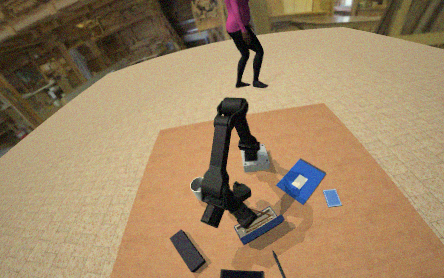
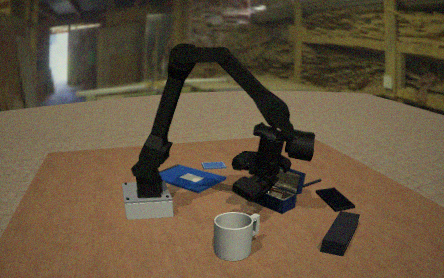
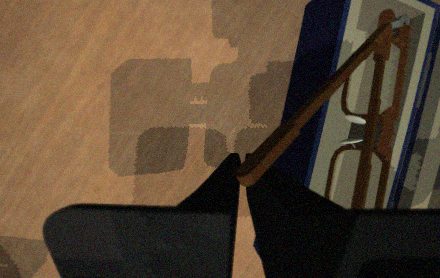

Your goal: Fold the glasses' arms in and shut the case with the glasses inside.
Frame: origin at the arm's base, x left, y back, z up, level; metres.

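Seen in the pictures: gripper, fingertip midpoint: (image 1: 244, 212) (image 2: 257, 199) (image 3: 241, 162); arm's base at its link origin: (image 1: 250, 156) (image 2: 148, 192).
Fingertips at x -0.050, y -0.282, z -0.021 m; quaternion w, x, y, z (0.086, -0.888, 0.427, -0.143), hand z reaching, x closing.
Observation:
Offsets run from my fingertips to a thing's top centre. "spot": to the spot under its first point.
The blue glasses case (image 1: 263, 229) (image 2: 279, 205) (image 3: 311, 83) lies open on the brown table, with its lid standing up at the back. The brown glasses {dx +0.041, dy -0.013, dz +0.040 m} (image 1: 260, 218) (image 2: 276, 192) lie inside on the grey lining. One arm (image 3: 301, 118) of the glasses sticks out over the case wall. My gripper (image 1: 248, 219) (image 2: 249, 188) (image 3: 241, 162) is low at the near end of the case, and its fingers are shut together. The tip of the glasses arm rests against the outside of the right finger, not between the fingers.
A white mug {spot: dx -0.221, dy +0.139, dz +0.000 m} (image 1: 196, 186) (image 2: 233, 235) stands near the arm. A blue book {dx +0.280, dy +0.147, dz -0.026 m} (image 1: 312, 172) (image 2: 174, 175) and a small blue card {dx +0.386, dy +0.035, dz -0.029 m} (image 1: 332, 197) (image 2: 214, 165) lie beyond the case. A black box {dx -0.226, dy -0.147, dz +0.001 m} (image 1: 187, 250) (image 2: 340, 233), a flat black slab {dx -0.018, dy -0.248, dz -0.026 m} (image 2: 334, 199) and a pen {dx +0.118, dy -0.211, dz -0.024 m} (image 1: 279, 263) lie close by. A person (image 1: 245, 41) walks behind.

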